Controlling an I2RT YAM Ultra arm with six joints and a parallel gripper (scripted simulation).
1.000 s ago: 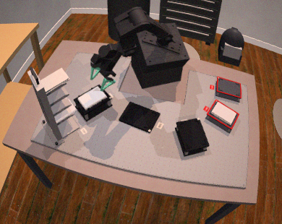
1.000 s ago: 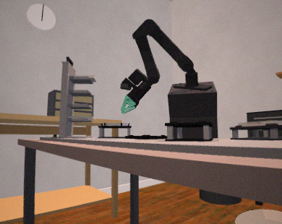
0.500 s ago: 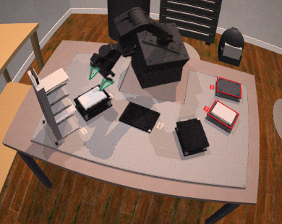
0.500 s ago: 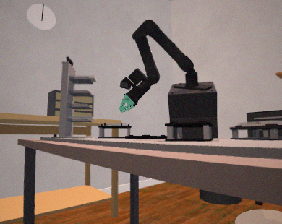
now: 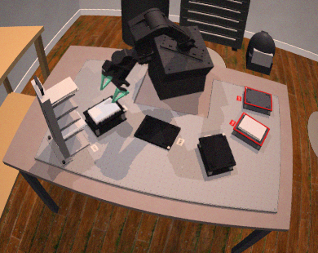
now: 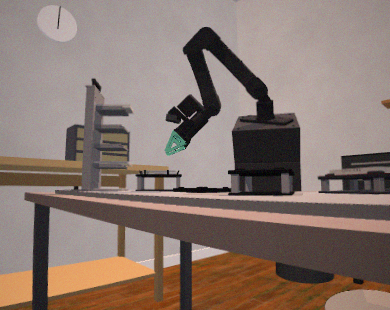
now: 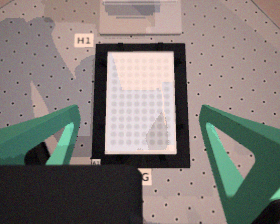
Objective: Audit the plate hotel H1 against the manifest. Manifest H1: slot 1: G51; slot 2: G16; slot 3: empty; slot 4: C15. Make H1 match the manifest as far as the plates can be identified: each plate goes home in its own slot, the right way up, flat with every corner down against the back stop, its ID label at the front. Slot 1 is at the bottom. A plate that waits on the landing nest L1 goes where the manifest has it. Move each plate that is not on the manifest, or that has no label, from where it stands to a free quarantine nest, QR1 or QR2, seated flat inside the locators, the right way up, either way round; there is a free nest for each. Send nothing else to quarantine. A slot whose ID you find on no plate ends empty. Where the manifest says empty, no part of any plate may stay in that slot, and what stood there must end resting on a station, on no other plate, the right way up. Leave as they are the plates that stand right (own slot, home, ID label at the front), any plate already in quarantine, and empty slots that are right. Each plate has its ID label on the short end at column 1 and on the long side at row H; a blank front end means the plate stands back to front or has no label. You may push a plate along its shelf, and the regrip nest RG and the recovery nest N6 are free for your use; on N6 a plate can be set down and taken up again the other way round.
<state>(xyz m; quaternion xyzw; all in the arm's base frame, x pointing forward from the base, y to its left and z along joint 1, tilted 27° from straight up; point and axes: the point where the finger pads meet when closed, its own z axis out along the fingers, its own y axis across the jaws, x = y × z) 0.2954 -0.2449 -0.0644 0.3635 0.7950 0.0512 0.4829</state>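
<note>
Right now the black regrip nest is 20 mm ahead of my hand, 20 mm to the right of it and 90 mm below it. Round my hand: recovery nest N6: 20 mm ahead, 230 mm to the left, 140 mm below; then RG label: 60 mm behind, 40 mm to the left, 150 mm below; then H1 tag: 180 mm ahead, 10 mm to the right, 150 mm below.
</note>
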